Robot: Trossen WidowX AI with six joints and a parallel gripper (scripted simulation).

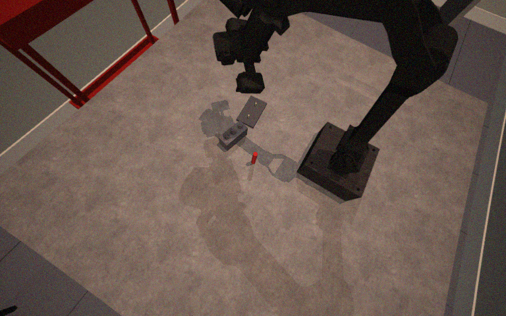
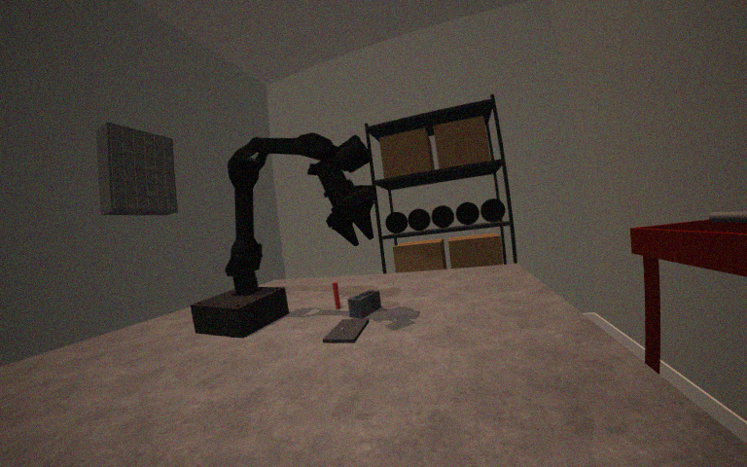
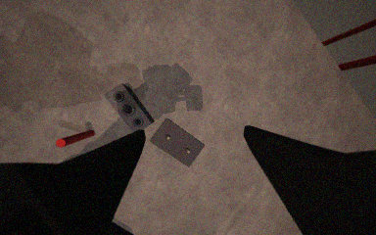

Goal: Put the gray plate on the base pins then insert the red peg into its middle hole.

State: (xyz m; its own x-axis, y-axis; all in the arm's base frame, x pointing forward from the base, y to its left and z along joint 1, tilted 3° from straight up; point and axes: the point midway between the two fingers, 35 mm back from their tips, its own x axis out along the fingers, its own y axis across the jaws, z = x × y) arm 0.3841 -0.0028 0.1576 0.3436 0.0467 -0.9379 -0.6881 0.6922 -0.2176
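Now: gripper tip 5 cm past the gray plate, 9 cm to the right of it and 16 cm above it. Also, from my gripper tip: flat dark base (5 cm behind, 5 cm to the right, 19 cm below); then red peg (16 cm behind, 12 cm to the left, 16 cm below).
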